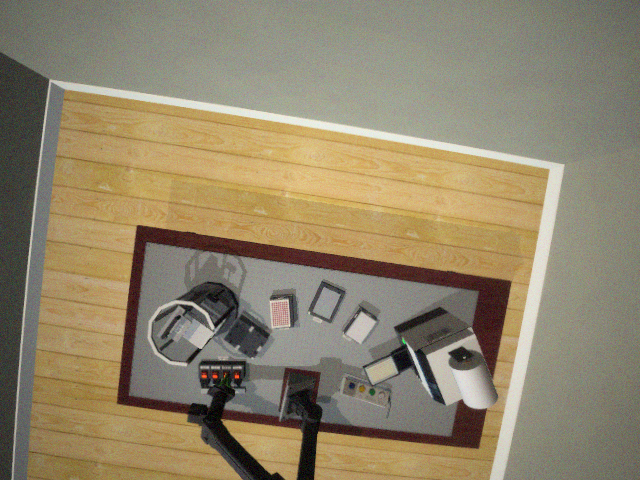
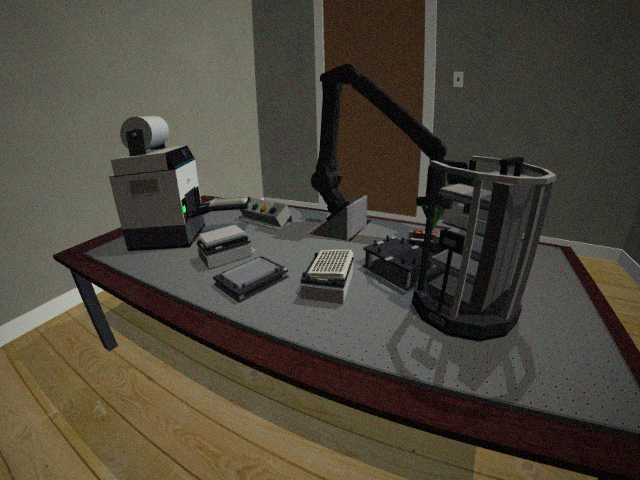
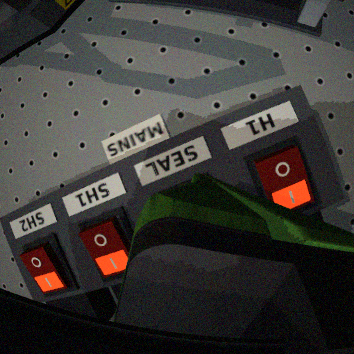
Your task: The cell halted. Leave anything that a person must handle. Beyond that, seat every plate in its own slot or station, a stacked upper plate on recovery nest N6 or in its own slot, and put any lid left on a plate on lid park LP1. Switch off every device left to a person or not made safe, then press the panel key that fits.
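Pixels of known places: gripper, fingertip midpoint: (image 1: 226,374) (image 3: 196,187); arm's base at its link origin: (image 1: 296,400) (image 2: 343,210).
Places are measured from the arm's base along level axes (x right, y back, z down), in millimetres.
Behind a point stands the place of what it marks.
A grey switch box (image 3: 225,140) @(z 20, x -317, y -91 mm) (image 1: 223,372) @(z 10, x -354, y -67 mm) marked MAINS carries rocker switches labelled SH2, SH1, SEAL and H1. The SH2 switch (image 3: 43,268) @(z 11, x -438, y -40 mm), the SH1 switch (image 3: 104,247) @(z 11, x -391, y -49 mm) and the H1 switch (image 3: 284,177) @(z 11, x -293, y -67 mm) are lit orange on the I side. My gripper (image 3: 196,187) @(z -8, x -333, y -72 mm) (image 1: 226,382) @(z -8, x -333, y -72 mm) (image 2: 436,214) is shut and empty, and its green fingers lie over the SEAL switch, which is hidden. A red-dotted well plate (image 1: 280,311) @(z -12, x -146, y -403 mm) (image 2: 329,263) @(z -12, x -148, y -406 mm) sits on a station. A white-topped plate (image 1: 360,325) @(z -21, x 218, y -406 mm) (image 2: 223,237) @(z -19, x 196, y -413 mm) sits on another. The dark nest N6 (image 1: 247,334) @(z 2, x -275, y -267 mm) (image 2: 395,255) @(z 1, x -272, y -272 mm) stands beside the switch box.
A tall plate hotel (image 1: 150,330) @(z -266, x -579, y -329 mm) (image 2: 537,178) @(z -265, x -544, y -430 mm) stands close beside the switch box. The sealer (image 1: 444,350) @(z -269, x 486, y -444 mm) (image 2: 154,201) @(z -113, x 478, y -452 mm), with a paper roll, has its tray (image 1: 381,369) @(z -71, x 336, y -244 mm) out. A key panel (image 1: 366,390) @(z -8, x 300, y -104 mm) (image 2: 266,210) @(z -3, x 277, y -110 mm) and a flat dark frame (image 1: 327,301) @(z 28, x 57, y -475 mm) (image 2: 250,276) @(z 28, x 32, y -490 mm) stand mid-table.
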